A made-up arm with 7 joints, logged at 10 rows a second.
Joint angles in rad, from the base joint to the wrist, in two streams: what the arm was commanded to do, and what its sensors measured. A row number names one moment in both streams.
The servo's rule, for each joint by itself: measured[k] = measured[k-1] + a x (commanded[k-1-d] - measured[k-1]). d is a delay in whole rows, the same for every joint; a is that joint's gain. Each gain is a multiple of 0.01, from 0.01 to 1. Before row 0 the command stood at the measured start. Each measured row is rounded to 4 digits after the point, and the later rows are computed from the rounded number. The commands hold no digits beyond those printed.
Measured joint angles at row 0:
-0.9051, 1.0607, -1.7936, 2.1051, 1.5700, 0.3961, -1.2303
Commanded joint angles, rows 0 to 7:
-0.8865, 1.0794, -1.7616, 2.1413, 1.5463, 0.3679, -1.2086
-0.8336, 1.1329, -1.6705, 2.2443, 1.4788, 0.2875, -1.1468
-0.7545, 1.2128, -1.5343, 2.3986, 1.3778, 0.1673, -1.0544
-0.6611, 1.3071, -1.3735, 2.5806, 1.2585, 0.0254, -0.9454
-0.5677, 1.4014, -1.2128, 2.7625, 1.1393, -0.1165, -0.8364
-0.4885, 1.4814, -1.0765, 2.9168, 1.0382, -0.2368, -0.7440
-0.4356, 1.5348, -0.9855, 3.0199, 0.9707, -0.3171, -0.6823
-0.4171, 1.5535, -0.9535, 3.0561, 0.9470, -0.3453, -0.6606
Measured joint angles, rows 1 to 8:
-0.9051, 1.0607, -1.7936, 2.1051, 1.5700, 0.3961, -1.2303
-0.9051, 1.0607, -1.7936, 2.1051, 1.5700, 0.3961, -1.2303
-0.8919, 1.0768, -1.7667, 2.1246, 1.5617, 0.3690, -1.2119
-0.8505, 1.1250, -1.6859, 2.1892, 1.5327, 0.2908, -1.1566
-0.7823, 1.2005, -1.5586, 2.3023, 1.4785, 0.1722, -1.0697
-0.6962, 1.2922, -1.4031, 2.4526, 1.4015, 0.0313, -0.9640
-0.6050, 1.3861, -1.2432, 2.6199, 1.3097, -0.1106, -0.8555
-0.5223, 1.4681, -1.1032, 2.7802, 1.2147, -0.2318, -0.7607
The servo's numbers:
d 2
a 0.71 0.86 0.84 0.54 0.35 0.96 0.85

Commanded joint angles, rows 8 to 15:
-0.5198, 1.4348, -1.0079, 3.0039, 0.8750, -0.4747, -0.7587
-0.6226, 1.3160, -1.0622, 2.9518, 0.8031, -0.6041, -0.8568
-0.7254, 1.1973, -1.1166, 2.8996, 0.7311, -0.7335, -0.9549
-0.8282, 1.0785, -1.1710, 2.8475, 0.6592, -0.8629, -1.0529
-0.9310, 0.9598, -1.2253, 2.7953, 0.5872, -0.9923, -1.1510
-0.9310, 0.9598, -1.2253, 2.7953, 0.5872, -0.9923, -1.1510
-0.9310, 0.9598, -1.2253, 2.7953, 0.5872, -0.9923, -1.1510
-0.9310, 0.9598, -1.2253, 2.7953, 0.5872, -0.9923, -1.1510
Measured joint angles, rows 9 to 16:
-0.4607, 1.5255, -1.0043, 2.9096, 1.1293, -0.3137, -0.6941
-0.4297, 1.5496, -0.9616, 2.9887, 1.0655, -0.3440, -0.6656
-0.4937, 1.4509, -1.0005, 2.9969, 0.9988, -0.4695, -0.7447
-0.5852, 1.3349, -1.0523, 2.9725, 0.9303, -0.5987, -0.8400
-0.6847, 1.2166, -1.1063, 2.9331, 0.8606, -0.7281, -0.9377
-0.7866, 1.0978, -1.1606, 2.8869, 0.7901, -0.8575, -1.0356
-0.8891, 0.9791, -1.2149, 2.8374, 0.7191, -0.9869, -1.1337
-0.9188, 0.9625, -1.2236, 2.8147, 0.6729, -0.9921, -1.1484

